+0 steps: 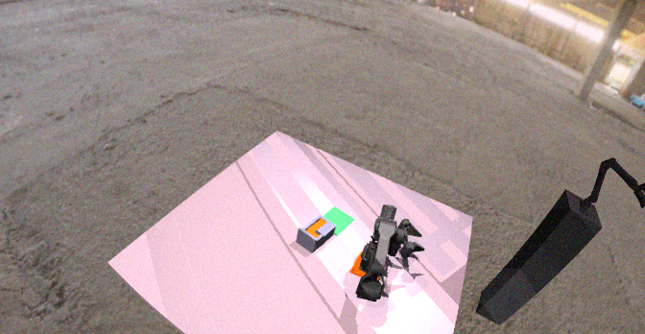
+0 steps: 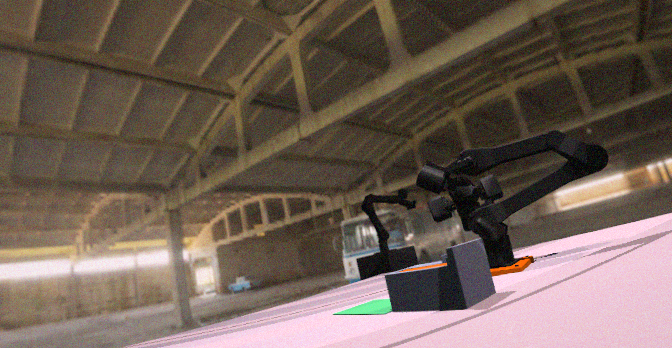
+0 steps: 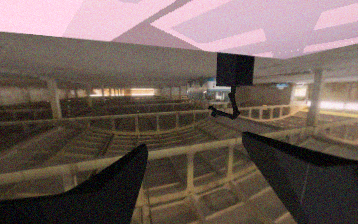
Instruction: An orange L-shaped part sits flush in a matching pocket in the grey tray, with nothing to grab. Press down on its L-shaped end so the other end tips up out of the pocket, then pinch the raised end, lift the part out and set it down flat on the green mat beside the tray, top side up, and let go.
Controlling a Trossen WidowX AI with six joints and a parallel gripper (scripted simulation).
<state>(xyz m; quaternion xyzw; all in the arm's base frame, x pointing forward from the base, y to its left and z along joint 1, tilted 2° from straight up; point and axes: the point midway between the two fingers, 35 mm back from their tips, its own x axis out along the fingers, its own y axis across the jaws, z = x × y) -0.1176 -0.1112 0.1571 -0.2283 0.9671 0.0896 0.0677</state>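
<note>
The orange L-shaped part lies 41 cm ahead of my gripper tip, 13 cm to the left of it and 12 cm below it. Also, from my gripper tip: green mat (40 cm ahead, 3 cm to the right, 19 cm below).
</note>
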